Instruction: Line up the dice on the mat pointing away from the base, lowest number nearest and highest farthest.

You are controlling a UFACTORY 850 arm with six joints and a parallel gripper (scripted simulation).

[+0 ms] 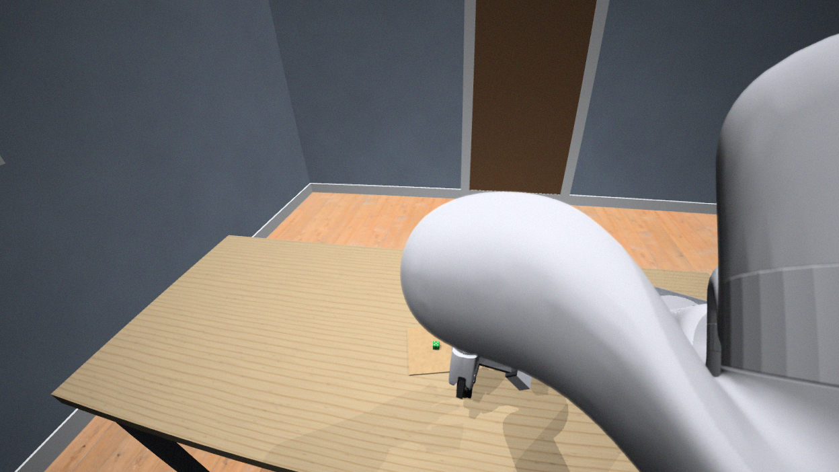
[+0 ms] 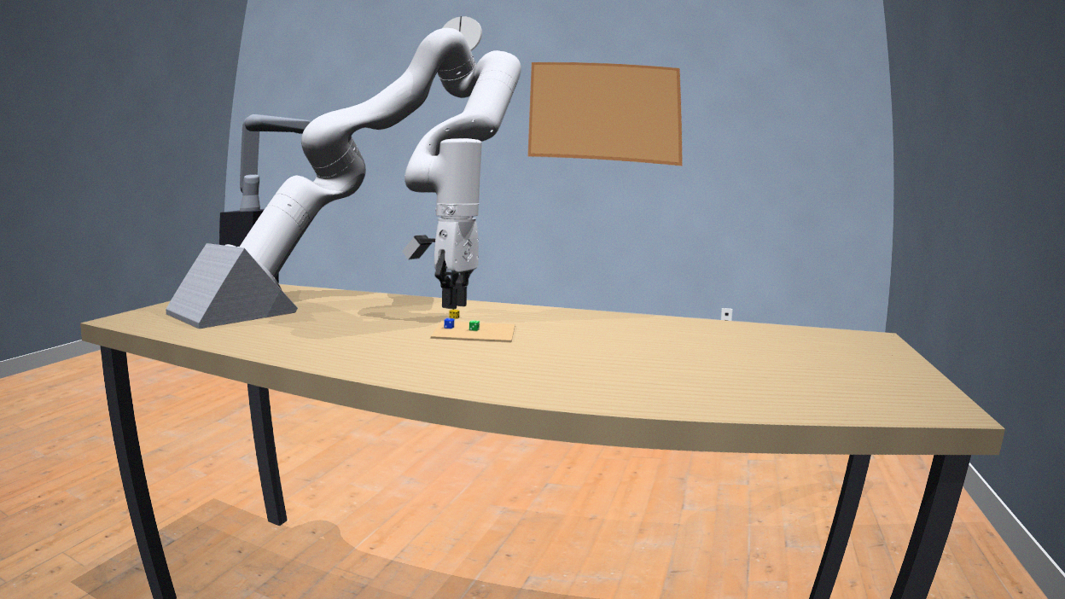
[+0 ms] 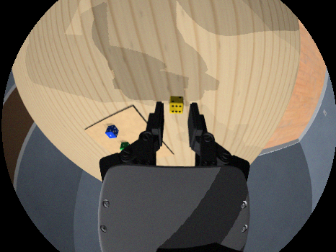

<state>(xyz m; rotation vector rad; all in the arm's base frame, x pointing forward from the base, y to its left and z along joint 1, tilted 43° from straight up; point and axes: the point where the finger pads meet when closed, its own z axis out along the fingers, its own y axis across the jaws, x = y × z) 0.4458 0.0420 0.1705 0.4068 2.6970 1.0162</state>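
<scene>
The yellow die lies 30 mm below my hand. Also, from my hand: blue die 110 mm to the right, 30 mm below, 30 mm ahead; tan mat 110 mm to the right, 80 mm ahead, 40 mm below; green die 110 mm to the right, 80 mm ahead, 30 mm below.
</scene>
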